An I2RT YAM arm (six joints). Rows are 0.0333 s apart.
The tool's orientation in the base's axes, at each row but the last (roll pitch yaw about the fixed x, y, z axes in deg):
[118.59, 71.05, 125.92]
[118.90, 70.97, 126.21]
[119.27, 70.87, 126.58]
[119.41, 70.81, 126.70]
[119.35, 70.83, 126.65]
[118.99, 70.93, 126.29]
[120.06, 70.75, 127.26]
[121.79, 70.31, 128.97]
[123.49, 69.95, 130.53]
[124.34, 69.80, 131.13]
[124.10, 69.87, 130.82]
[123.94, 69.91, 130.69]
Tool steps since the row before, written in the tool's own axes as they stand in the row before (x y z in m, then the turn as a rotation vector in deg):
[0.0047, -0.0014, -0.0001, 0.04, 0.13, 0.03]
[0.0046, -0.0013, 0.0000, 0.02, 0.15, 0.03]
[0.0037, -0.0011, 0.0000, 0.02, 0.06, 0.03]
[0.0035, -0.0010, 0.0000, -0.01, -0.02, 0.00]
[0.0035, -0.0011, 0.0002, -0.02, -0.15, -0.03]
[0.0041, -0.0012, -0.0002, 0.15, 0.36, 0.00]
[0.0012, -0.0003, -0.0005, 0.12, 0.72, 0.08]
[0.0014, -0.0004, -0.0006, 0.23, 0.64, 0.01]
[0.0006, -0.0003, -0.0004, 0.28, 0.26, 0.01]
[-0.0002, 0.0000, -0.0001, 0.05, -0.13, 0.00]
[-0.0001, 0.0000, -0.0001, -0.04, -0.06, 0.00]
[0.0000, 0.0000, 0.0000, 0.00, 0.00, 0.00]
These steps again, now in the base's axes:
[-0.0009, -0.0001, -0.0048, 0.01, 0.14, -0.01]
[-0.0008, 0.0000, -0.0047, 0.01, 0.15, 0.02]
[-0.0006, -0.0001, -0.0038, 0.02, 0.07, -0.01]
[-0.0006, 0.0000, -0.0036, 0.00, -0.02, 0.00]
[-0.0004, -0.0001, -0.0037, -0.01, -0.15, -0.02]
[-0.0009, -0.0001, -0.0042, -0.06, 0.38, -0.04]
[-0.0007, 0.0000, -0.0011, -0.02, 0.73, 0.08]
[-0.0008, -0.0001, -0.0013, -0.10, 0.67, -0.04]
[-0.0005, -0.0002, -0.0006, -0.08, 0.32, -0.19]
[-0.0001, -0.0001, 0.0002, 0.00, -0.11, -0.08]
[-0.0001, 0.0000, 0.0001, 0.01, -0.07, 0.02]
[0.0000, 0.0000, 0.0000, 0.00, 0.00, 0.00]

